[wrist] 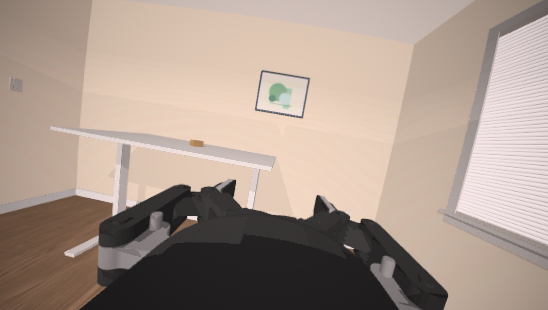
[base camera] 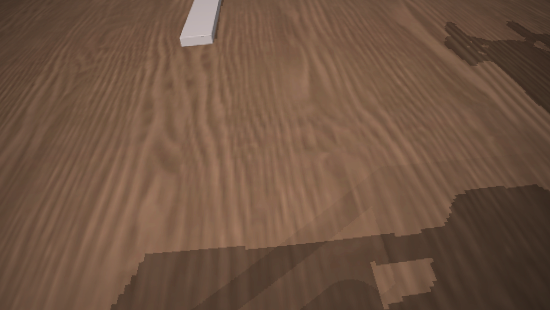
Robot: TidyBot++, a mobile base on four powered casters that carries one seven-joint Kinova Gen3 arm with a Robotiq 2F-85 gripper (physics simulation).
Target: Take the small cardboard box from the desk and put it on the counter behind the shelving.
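Places are measured from the arm's base along level axes (x ahead, y left, z up), in centimetres.
Pixels of known places: gripper, between the fingertips: (wrist: 274, 196).
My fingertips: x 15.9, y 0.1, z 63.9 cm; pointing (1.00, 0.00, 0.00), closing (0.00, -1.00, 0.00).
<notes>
Behind a point stands the place of what it marks.
The small cardboard box (wrist: 196, 143) @(x 121.1, y 71.0, z 58.0 cm) sits on the white desk (wrist: 240, 156) @(x 109.3, y 29.0, z 55.4 cm) in the wrist view, left of centre, near the middle of the desk's long front edge and some way off. My gripper (wrist: 274, 196) @(x 15.9, y 0.1, z 63.9 cm) is open, its fingers wide apart with nothing between them, at the lower middle of the wrist view, well short of the desk. The gripper does not show in the base camera view. The counter and the shelving do not show in either view.
A white desk foot (base camera: 197, 39) @(x 90.1, y 17.2, z -38.1 cm) (wrist: 82, 247) lies on the wooden floor (base camera: 280, 125) @(x 55.4, y -0.7, z -39.6 cm). A desk leg (wrist: 121, 175) @(x 122.8, y 139.5, z 16.7 cm) stands at the left. A framed picture (wrist: 282, 94) @(x 168.4, y 9.0, z 124.2 cm) hangs on the back wall, and a window with blinds (wrist: 510, 130) @(x 86.2, y -126.5, z 100.1 cm) is at the right. Robot shadows fall on the floor.
</notes>
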